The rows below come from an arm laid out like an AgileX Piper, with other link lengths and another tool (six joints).
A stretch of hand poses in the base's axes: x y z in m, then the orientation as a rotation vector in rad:
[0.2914, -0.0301, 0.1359, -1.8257, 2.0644, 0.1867]
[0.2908, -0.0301, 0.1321, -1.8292, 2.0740, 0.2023]
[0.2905, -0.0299, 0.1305, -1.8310, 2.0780, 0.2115]
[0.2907, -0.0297, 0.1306, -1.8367, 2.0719, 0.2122]
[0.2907, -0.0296, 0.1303, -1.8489, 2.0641, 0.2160]
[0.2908, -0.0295, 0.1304, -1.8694, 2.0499, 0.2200]
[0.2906, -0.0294, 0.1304, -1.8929, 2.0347, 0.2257]
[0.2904, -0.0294, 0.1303, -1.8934, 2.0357, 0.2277]
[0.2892, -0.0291, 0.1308, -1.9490, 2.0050, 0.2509]
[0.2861, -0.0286, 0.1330, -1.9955, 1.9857, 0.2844]
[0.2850, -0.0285, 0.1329, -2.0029, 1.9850, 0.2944]
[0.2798, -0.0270, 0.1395, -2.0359, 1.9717, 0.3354]
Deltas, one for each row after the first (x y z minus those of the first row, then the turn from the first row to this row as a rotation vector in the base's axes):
[-0.0006, 0.0000, -0.0038, 0.0011, 0.0152, 0.0001]
[-0.0009, 0.0002, -0.0054, 0.0027, 0.0230, 0.0007]
[-0.0007, 0.0004, -0.0053, 0.0030, 0.0217, 0.0065]
[-0.0007, 0.0005, -0.0056, 0.0022, 0.0235, 0.0171]
[-0.0006, 0.0006, -0.0055, 0.0002, 0.0248, 0.0350]
[-0.0008, 0.0007, -0.0055, -0.0022, 0.0276, 0.0552]
[-0.0010, 0.0007, -0.0056, -0.0020, 0.0294, 0.0553]
[-0.0022, 0.0010, -0.0051, -0.0064, 0.0450, 0.1019]
[-0.0053, 0.0015, -0.0029, -0.0072, 0.0698, 0.1396]
[-0.0064, 0.0016, -0.0030, -0.0064, 0.0776, 0.1452]
[-0.0116, 0.0031, 0.0036, -0.0002, 0.1049, 0.1739]

